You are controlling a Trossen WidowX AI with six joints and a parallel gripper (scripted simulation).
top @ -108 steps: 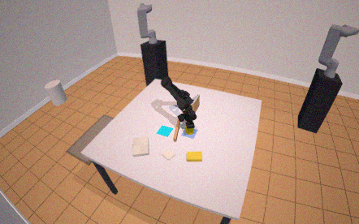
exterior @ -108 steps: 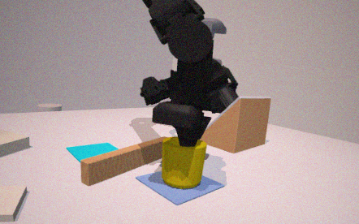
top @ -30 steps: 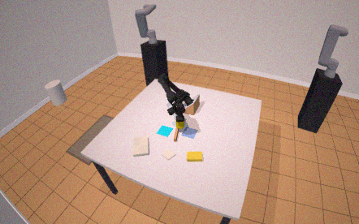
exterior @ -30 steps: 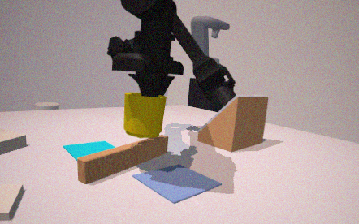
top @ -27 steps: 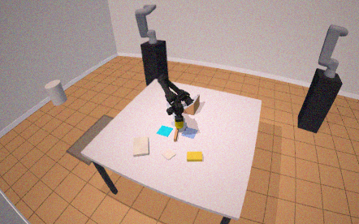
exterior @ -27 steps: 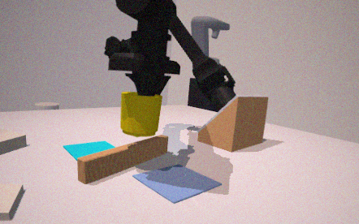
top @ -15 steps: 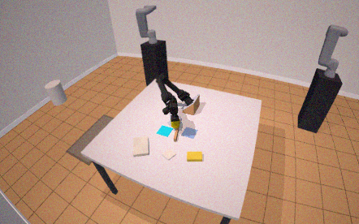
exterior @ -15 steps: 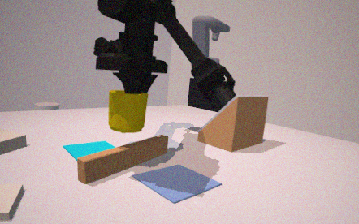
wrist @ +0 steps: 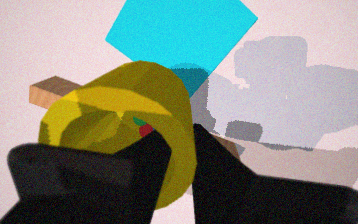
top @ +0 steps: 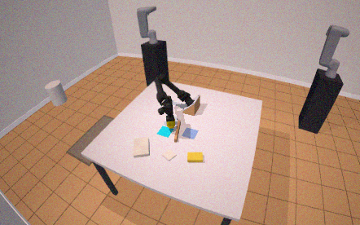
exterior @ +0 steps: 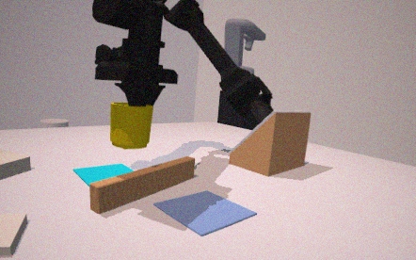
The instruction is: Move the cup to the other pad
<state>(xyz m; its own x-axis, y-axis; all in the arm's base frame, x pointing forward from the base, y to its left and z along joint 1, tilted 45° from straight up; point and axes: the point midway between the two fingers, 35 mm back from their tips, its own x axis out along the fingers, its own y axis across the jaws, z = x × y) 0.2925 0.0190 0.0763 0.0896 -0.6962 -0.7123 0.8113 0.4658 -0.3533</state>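
The cyan pad lies 4 cm ahead of my gripper tip, 3 cm to the right of it and 11 cm below it. From my gripper tip the other things lie so: beige tile 25 cm ahead, 13 cm to the left, 10 cm below; then yellow cup 2 cm ahead, 2 cm to the left; then wooden bar 6 cm to the left, 9 cm below.
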